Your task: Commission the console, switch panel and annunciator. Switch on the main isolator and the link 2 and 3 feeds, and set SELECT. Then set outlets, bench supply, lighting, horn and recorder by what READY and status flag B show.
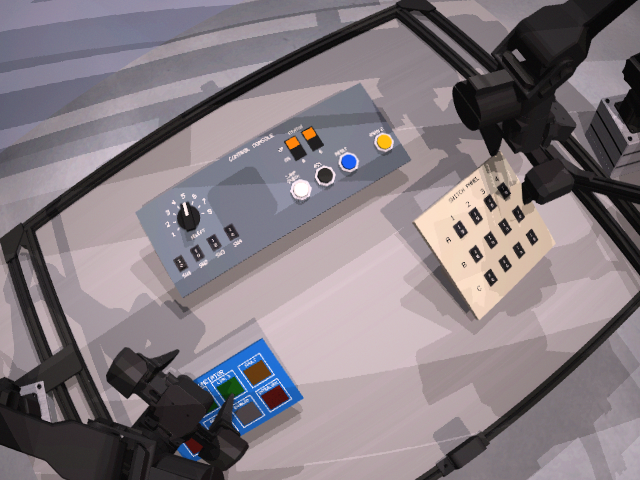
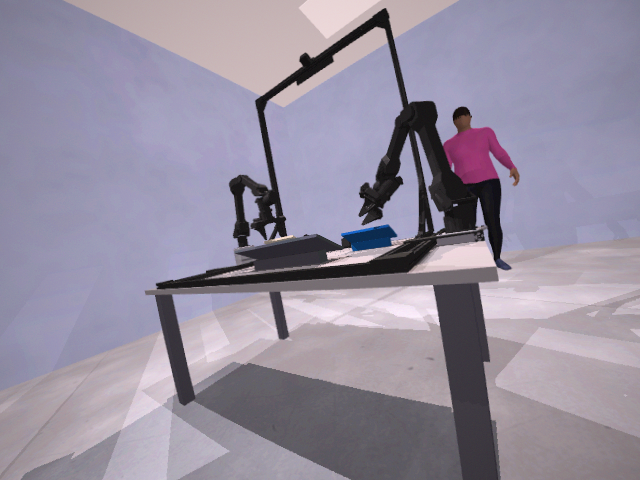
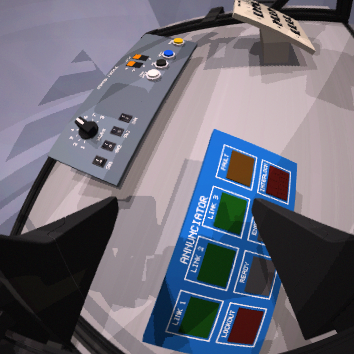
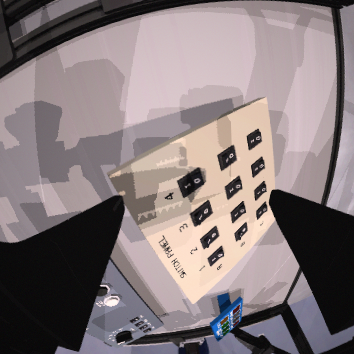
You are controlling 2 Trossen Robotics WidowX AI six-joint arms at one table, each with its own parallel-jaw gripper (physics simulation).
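Pixels of known places: left gripper, fingertip midpoint: (image 1: 204, 373) (image 2: 360, 220) (image 3: 185, 204) (image 4: 221, 345); right gripper, fingertip midpoint: (image 1: 509, 178) (image 2: 273, 238) (image 4: 197, 199); left arm's base, link origin: (image 2: 461, 230) (image 4: 190, 343); right arm's base, link origin: (image 1: 635, 116) (image 2: 243, 247).
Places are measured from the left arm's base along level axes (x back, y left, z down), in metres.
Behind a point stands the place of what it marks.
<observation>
Grey console (image 1: 242, 191) {y 0.226, x -0.474, z -0.043 m} (image 3: 120, 100) {y 0.211, x -0.467, z -0.037 m} (image 2: 289, 245) {y 0.255, x -0.439, z -0.048 m}: the SELECT knob (image 1: 188, 217) {y 0.203, x -0.388, z -0.063 m} (image 3: 87, 127) {y 0.192, x -0.385, z -0.060 m} points near 5; both status flags (image 1: 303, 142) {y 0.271, x -0.584, z -0.050 m} show orange in their upper halves. The cream switch panel (image 1: 445, 242) {y 0.036, x -0.713, z -0.067 m} (image 4: 210, 150) {y 0.063, x -0.851, z -0.054 m} has rows of black rockers; their positions are hard to read. Blue annunciator (image 3: 170, 295) {y -0.051, x -0.296, z -0.051 m} (image 2: 369, 233) {y -0.050, x -0.339, z -0.034 m}: READY (image 3: 259, 277) {y -0.101, x -0.343, z -0.021 m} is grey, the green, amber and red windows look dim, and ENERGISED is partly hidden. My left gripper (image 1: 204, 373) {y -0.037, x -0.359, z -0.089 m} (image 3: 185, 204) {y -0.037, x -0.359, z -0.089 m} is open and empty above the annunciator. My right gripper (image 1: 510, 178) {y 0.081, x -0.835, z -0.098 m} (image 4: 197, 199) {y 0.081, x -0.835, z -0.098 m} is open and empty above the switch panel's column 4 end.
The console carries white (image 1: 300, 190) {y 0.200, x -0.555, z -0.035 m}, black (image 1: 324, 175) {y 0.212, x -0.596, z -0.035 m}, blue (image 1: 348, 162) {y 0.221, x -0.637, z -0.035 m} and yellow (image 1: 384, 142) {y 0.236, x -0.702, z -0.035 m} buttons, plus small switches SW1 to SW4. A black frame (image 2: 263, 149) {y -0.104, x -1.064, z -0.683 m} stands around the table. A person in pink (image 2: 475, 155) stands behind the left arm's base.
</observation>
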